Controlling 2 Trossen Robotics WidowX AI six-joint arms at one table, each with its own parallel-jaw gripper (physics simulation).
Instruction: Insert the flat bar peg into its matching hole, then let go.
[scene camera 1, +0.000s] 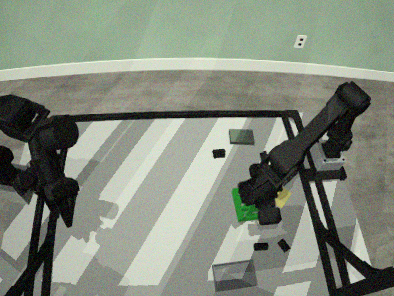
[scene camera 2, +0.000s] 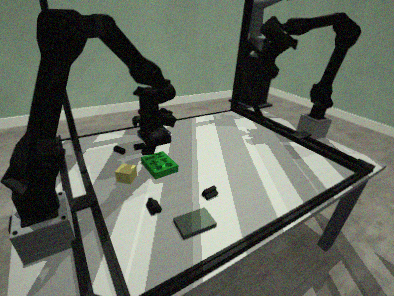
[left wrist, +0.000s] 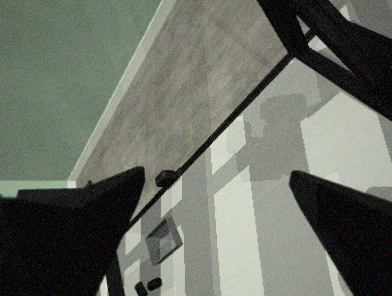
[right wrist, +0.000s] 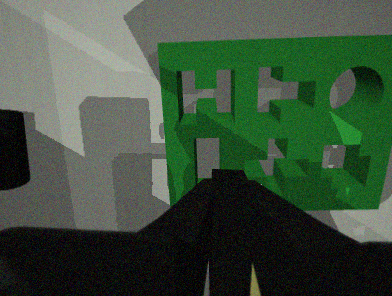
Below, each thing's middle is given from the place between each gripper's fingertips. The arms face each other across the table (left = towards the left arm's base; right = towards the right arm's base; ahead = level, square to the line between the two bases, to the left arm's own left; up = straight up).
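Labels:
With the green hole block (right wrist: 301, 127) in sight, I find my right gripper 30 mm short of it, 10 mm to the right of it and 40 mm above it. The grey tray (scene camera 1: 244, 270), counted from my right hand, sits 110 mm to the left, 200 mm behind and 40 mm below.
My left hand, for its part, is 110 mm past the grey tray and 410 mm to the left of it, at 270 mm above it. As for the green hole block, it is 120 mm ahead of my left hand, 500 mm to the right of it and 270 mm below it.

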